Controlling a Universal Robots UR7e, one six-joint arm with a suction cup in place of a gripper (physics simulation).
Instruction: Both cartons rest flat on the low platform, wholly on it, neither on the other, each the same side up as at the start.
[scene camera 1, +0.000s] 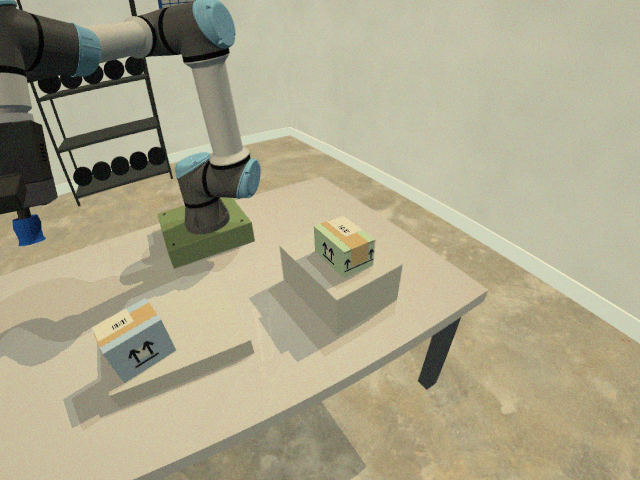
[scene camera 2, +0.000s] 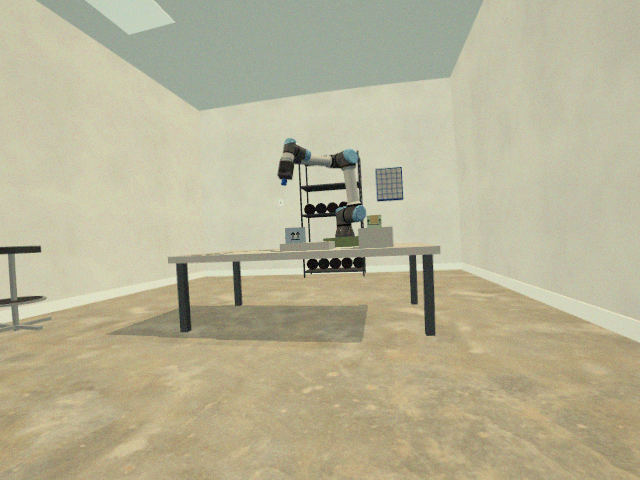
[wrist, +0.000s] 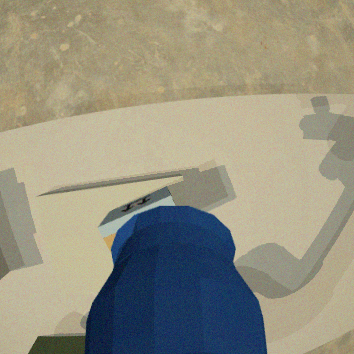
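Seen in the pictures: hand, tool point: (scene camera 1: 32, 241) (scene camera 2: 283, 184) (wrist: 173, 259); arm's base, link origin: (scene camera 1: 207, 221) (scene camera 2: 345, 237).
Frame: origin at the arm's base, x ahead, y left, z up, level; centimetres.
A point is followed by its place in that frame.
Observation:
The blue-grey carton (scene camera 1: 140, 347) {x 41.9, y -35.5, z 4.1 cm} (scene camera 2: 295, 235) {x 41.9, y -35.7, z 2.6 cm} (wrist: 149, 201) {x 42.1, y -38.5, z 5.8 cm} rests on the low platform (scene camera 1: 180, 375) {x 46.4, y -31.3, z -4.6 cm} (scene camera 2: 310, 246) {x 47.4, y -26.3, z -4.8 cm}, near its left end in scene camera 1, arrows pointing up. In the wrist view the cup hides much of it. The green carton (scene camera 1: 330, 249) {x 49.7, y 9.6, z 9.7 cm} (scene camera 2: 374, 221) {x 55.9, y 13.0, z 8.5 cm} stands upright on the taller grey block (scene camera 1: 368, 300) {x 60.1, y 11.9, z -1.0 cm} (scene camera 2: 375, 238) {x 60.1, y 12.3, z -1.7 cm}, label on top and arrows up. My blue suction cup (scene camera 1: 29, 242) (scene camera 2: 283, 182) (wrist: 172, 220) hangs high in the air, left of and well above the blue-grey carton in scene camera 1. It touches nothing and carries nothing.
The arm's green base (scene camera 1: 209, 250) {x 8.7, y -4.8, z -4.9 cm} (scene camera 2: 346, 241) {x 9.6, y 0.1, z -3.3 cm} (wrist: 57, 346) {x 10.0, y 2.0, z -2.9 cm} stands on the table (scene camera 1: 434, 289) {x 66.6, y 32.9, z -7.2 cm} (scene camera 2: 217, 256) {x 52.5, y -83.5, z -8.1 cm} behind the platform and the block. A dark shelf rack (scene camera 1: 108, 133) stands behind the table. A stool (scene camera 2: 19, 249) is at far left in scene camera 2.

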